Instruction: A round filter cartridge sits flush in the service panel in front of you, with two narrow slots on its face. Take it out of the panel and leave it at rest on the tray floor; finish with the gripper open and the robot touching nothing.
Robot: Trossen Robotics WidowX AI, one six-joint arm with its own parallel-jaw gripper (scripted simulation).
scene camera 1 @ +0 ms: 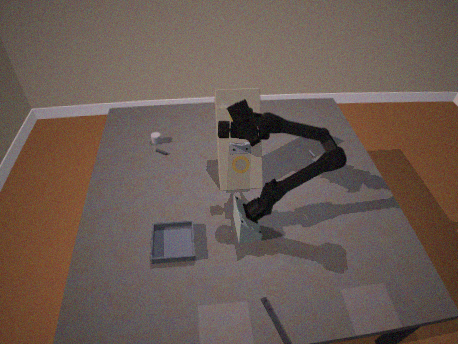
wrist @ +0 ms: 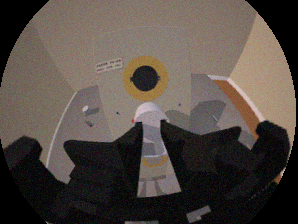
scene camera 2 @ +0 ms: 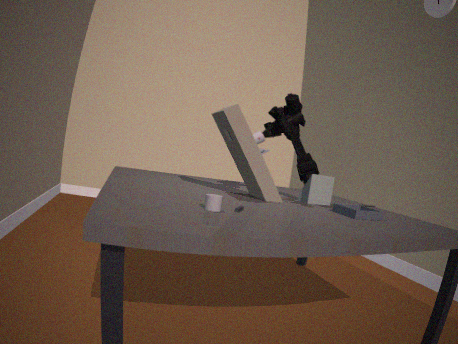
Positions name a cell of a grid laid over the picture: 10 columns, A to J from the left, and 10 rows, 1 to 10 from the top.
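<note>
I can see my gripper (wrist: F6). There is a round filter cartridge (wrist: F6) in sight as well, and besides the cartridge I see a grey tray (scene camera 1: D8).
</note>
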